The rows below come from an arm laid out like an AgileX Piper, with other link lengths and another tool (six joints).
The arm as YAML. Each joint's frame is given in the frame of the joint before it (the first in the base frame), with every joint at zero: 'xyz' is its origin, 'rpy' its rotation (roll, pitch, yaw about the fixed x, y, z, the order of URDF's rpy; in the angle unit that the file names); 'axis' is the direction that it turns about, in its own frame. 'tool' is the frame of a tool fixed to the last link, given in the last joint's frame.
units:
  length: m
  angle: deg
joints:
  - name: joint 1
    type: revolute
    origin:
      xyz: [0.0, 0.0, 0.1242]
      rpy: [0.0, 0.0, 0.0]
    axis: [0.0, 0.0, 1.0]
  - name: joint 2
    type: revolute
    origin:
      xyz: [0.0, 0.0, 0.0]
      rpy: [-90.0, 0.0, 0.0]
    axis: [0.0, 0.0, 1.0]
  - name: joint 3
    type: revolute
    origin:
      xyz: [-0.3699, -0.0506, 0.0]
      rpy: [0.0, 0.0, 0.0]
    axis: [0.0, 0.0, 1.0]
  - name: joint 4
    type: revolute
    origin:
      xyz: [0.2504, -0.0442, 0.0]
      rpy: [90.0, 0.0, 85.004]
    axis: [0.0, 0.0, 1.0]
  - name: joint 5
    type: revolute
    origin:
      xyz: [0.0, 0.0, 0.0]
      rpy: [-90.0, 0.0, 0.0]
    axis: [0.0, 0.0, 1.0]
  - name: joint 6
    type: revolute
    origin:
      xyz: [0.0, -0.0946, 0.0]
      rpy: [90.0, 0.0, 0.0]
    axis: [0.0, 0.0, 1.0]
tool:
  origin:
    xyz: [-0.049, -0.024, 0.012]
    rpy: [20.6, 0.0, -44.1]
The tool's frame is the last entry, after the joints.
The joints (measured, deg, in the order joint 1, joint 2, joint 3, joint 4, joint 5, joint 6), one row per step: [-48.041, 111.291, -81.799, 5.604, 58.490, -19.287]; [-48.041, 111.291, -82.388, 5.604, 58.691, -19.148]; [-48.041, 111.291, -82.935, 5.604, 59.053, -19.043]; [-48.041, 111.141, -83.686, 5.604, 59.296, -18.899]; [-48.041, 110.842, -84.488, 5.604, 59.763, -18.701]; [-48.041, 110.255, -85.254, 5.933, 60.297, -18.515]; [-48.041, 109.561, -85.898, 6.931, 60.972, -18.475]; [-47.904, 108.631, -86.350, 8.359, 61.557, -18.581]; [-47.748, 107.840, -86.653, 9.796, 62.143, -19.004]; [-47.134, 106.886, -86.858, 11.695, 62.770, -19.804]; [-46.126, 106.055, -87.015, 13.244, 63.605, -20.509]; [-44.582, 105.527, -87.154, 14.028, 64.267, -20.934]
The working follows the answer.
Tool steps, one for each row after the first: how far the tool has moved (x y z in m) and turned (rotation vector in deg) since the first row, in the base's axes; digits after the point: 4 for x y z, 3 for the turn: [0.0009, -0.0012, 0.0029, -0.263, -0.271, -0.119]; [0.0016, -0.0020, 0.0054, -0.377, -0.411, -0.191]; [0.0026, -0.0032, 0.0105, -0.838, -0.866, -0.311]; [0.0030, -0.0038, 0.0168, -1.268, -1.315, -0.464]; [0.0030, -0.0033, 0.0254, -1.628, -2.118, -0.717]; [0.0029, -0.0014, 0.0341, -1.468, -3.280, -1.035]; [0.0034, 0.0026, 0.0439, -1.151, -4.833, -1.190]; [0.0043, 0.0071, 0.0517, -0.668, -6.192, -0.983]; [0.0080, 0.0155, 0.0605, 0.047, -7.895, -0.042]; [0.0135, 0.0261, 0.0677, 0.878, -9.116, 1.374]; [0.0217, 0.0384, 0.0723, 1.438, -9.688, 3.257]
Tool pose at each row, in the base's axes (x y z in m, rotation vector in deg; rounded; the steps above come from the unrounded poses): [0.3259, -0.3630, 0.2662, -16.377, 165.453, -34.602]; [0.3269, -0.3642, 0.2691, -16.139, 165.173, -34.999]; [0.3276, -0.3650, 0.2716, -16.000, 165.036, -35.172]; [0.3285, -0.3662, 0.2767, -15.720, 164.533, -35.848]; [0.3289, -0.3668, 0.2830, -15.392, 164.050, -36.479]; [0.3289, -0.3663, 0.2916, -14.779, 163.273, -37.008]; [0.3289, -0.3644, 0.3003, -13.877, 162.291, -36.777]; [0.3294, -0.3604, 0.3101, -13.048, 160.919, -36.275]; [0.3302, -0.3559, 0.3179, -12.780, 159.663, -35.491]; [0.3339, -0.3475, 0.3267, -13.371, 157.913, -34.257]; [0.3394, -0.3369, 0.3339, -14.753, 156.496, -32.816]; [0.3476, -0.3246, 0.3385, -17.020, 155.473, -31.711]

